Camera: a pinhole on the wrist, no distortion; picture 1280 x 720 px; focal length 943.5 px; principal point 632.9 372.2 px. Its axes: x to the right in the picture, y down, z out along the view. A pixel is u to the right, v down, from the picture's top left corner.
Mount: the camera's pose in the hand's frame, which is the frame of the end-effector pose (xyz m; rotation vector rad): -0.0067 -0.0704 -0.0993 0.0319 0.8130 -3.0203
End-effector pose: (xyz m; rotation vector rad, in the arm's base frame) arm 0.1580 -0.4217 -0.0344 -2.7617 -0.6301 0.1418
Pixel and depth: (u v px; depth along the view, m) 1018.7 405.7 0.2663
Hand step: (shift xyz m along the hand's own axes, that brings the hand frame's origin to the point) -0.1197 -0.2131 0.1237
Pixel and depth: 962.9 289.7 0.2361
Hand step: -0.0934 -0.1717 0.1133
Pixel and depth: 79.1 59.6 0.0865
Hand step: 0.0421 -0.0886 -0.0089
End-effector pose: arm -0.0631 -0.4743 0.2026 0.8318 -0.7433 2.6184
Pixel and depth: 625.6 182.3 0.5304
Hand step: -0.0131 -0.2443 0.4130
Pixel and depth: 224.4 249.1 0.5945
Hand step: 0.2396 -0.2998 0.4597
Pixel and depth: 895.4 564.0 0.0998
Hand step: -0.0357 -0.1383 -0.0238
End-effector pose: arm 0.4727 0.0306 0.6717 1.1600 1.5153 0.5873
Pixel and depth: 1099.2 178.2 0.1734
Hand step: -0.0958 -0.1273 0.0665
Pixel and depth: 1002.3 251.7 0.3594
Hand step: -0.1540 -0.2122 0.2312
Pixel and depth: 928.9 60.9 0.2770
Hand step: -0.0997 -0.1311 0.1841
